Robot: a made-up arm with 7 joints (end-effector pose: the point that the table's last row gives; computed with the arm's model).
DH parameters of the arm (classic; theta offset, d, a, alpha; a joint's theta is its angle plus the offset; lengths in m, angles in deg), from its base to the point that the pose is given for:
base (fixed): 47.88 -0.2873 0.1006 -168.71
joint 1: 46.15 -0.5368 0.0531 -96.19
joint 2: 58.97 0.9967 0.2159 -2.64
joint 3: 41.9 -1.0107 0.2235 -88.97
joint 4: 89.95 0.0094 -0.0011 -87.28
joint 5: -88.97 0.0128 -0.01 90
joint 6: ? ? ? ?
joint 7: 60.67 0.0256 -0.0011 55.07
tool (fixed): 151.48 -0.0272 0 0
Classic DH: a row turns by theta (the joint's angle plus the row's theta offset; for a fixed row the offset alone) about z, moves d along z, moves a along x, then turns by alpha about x.
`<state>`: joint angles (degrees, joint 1 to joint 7).
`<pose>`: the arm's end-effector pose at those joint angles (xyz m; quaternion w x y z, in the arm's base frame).
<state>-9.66 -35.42 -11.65 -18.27 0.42 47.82 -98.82</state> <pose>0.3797 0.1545 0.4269 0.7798 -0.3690 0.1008 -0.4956</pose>
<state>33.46 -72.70 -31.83 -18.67 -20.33 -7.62 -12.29</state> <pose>0.5885 -0.2411 0.1759 0.8417 0.2243 0.4878 0.0572</pose>
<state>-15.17 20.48 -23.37 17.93 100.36 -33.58 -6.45</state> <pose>0.3307 0.1570 0.6985 0.8323 -0.3267 0.0773 -0.4411</pose>
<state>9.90 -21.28 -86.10 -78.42 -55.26 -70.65 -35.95</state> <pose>0.6461 -0.1897 0.2845 0.7005 0.5071 0.4464 0.2302</pose>
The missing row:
joint 6: 0 -0.07 0.16 90
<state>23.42 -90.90 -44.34 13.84 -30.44 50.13 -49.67</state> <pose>0.4582 -0.1427 0.0612 0.8457 -0.0839 0.5182 0.0963</pose>
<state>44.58 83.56 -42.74 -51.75 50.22 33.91 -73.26</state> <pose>0.0802 0.3382 0.5713 0.3914 0.0041 -0.0697 -0.9176</pose>
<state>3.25 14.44 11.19 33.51 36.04 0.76 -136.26</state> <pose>0.1774 0.1448 0.4783 0.1583 -0.2013 0.0173 -0.9665</pose>
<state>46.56 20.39 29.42 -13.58 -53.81 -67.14 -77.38</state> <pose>0.0593 0.1246 0.5972 0.6128 -0.7593 0.0854 -0.2018</pose>
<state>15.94 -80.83 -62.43 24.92 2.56 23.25 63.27</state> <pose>0.5487 -0.0214 0.0457 0.5948 0.5828 0.2566 0.4906</pose>
